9 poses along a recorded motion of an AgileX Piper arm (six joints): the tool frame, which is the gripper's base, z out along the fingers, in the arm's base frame.
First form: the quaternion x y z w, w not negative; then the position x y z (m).
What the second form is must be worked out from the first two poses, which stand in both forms.
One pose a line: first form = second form
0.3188 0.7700 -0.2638 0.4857 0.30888 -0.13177 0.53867 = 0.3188 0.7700 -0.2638 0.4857 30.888 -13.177 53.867
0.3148 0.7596 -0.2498 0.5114 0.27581 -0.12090 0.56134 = 0.3148 0.7596 -0.2498 0.5114 27.581 -12.090 56.134
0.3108 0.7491 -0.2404 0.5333 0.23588 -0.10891 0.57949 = 0.3108 0.7491 -0.2404 0.5333 23.588 -10.891 57.949
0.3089 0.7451 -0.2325 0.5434 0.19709 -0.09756 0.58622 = 0.3089 0.7451 -0.2325 0.5434 19.709 -9.756 58.622
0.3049 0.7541 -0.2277 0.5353 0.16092 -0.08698 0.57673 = 0.3049 0.7541 -0.2277 0.5353 16.092 -8.698 57.673
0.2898 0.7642 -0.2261 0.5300 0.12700 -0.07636 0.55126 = 0.2898 0.7642 -0.2261 0.5300 12.700 -7.636 55.126
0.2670 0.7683 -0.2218 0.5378 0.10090 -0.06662 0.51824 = 0.2670 0.7683 -0.2218 0.5378 10.090 -6.662 51.824
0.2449 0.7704 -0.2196 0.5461 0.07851 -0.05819 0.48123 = 0.2449 0.7704 -0.2196 0.5461 7.851 -5.819 48.123
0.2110 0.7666 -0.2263 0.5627 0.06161 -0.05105 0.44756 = 0.2110 0.7666 -0.2263 0.5627 6.161 -5.105 44.756
